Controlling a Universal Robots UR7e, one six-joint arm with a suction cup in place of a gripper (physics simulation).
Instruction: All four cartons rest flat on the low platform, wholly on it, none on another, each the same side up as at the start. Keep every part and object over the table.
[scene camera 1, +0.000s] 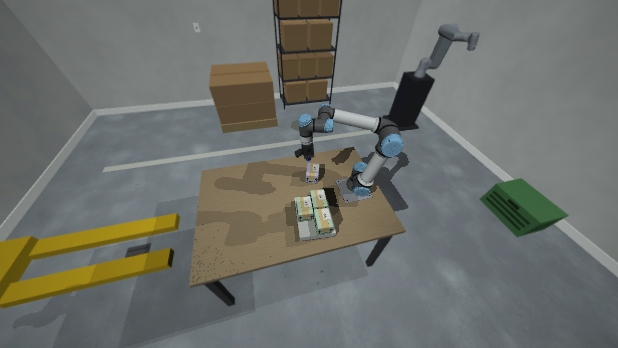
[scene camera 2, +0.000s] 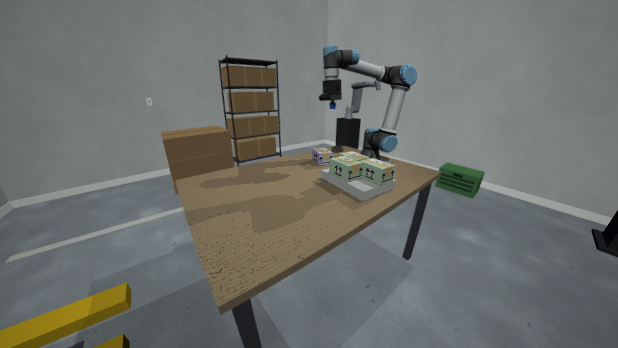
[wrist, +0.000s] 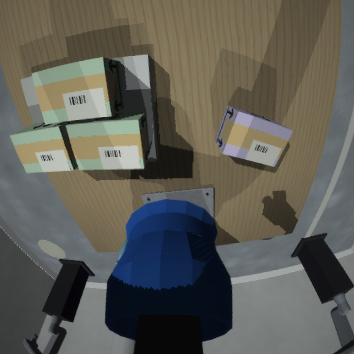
Scene:
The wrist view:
my suction cup: 170, 265
low grey platform: 135, 71

